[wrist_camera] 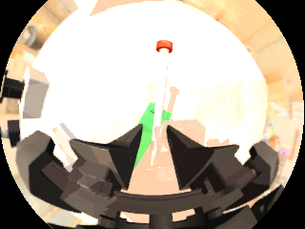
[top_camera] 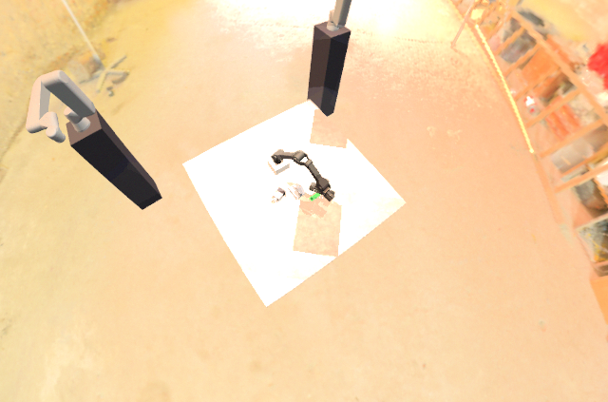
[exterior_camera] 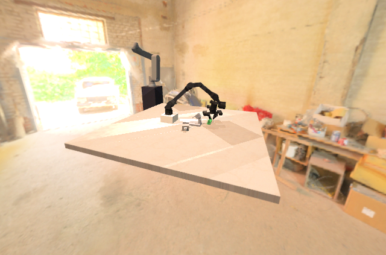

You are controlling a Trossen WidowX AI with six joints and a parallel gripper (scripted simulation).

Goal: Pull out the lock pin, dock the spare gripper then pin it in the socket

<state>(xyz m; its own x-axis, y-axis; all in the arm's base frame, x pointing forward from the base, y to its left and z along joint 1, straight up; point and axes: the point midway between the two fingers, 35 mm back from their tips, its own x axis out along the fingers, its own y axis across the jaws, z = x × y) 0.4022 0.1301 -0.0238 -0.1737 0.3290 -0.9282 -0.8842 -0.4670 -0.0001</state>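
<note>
My gripper tip is now 1 cm past the green strip, 4 cm to the left of it and 1 cm below it. Round my gripper tip: grey mount: 11 cm behind, 15 cm to the right, 4 cm above; then spare gripper: 16 cm behind, 29 cm to the right, 1 cm above.
</note>
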